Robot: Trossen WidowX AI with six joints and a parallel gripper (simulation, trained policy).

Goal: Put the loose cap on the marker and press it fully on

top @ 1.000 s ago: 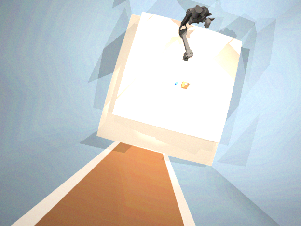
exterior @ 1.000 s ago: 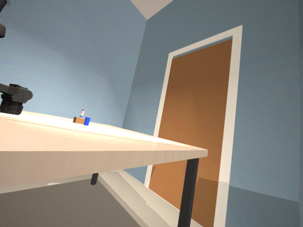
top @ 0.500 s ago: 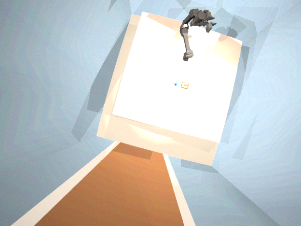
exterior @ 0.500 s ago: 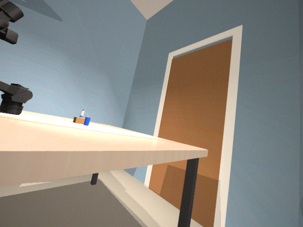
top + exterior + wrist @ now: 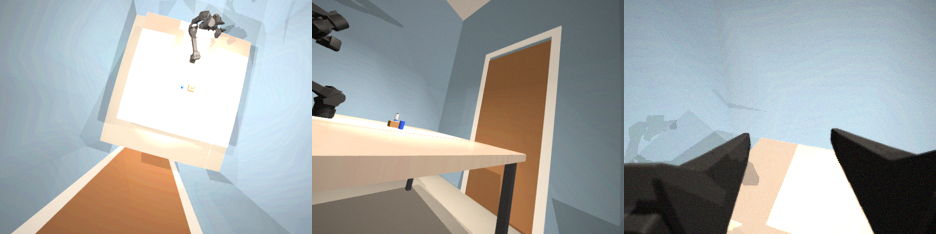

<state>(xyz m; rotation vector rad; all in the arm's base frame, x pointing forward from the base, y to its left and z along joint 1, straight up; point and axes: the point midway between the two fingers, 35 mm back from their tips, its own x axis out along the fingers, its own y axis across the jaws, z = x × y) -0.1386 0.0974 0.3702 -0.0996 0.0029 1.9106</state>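
Now: gripper tip 48 cm short of the blue cap, 17 cm to the left of it and 34 cm above it. Also, from my gripper tip: holder block 47 cm ahead, 7 cm to the right, 35 cm below.
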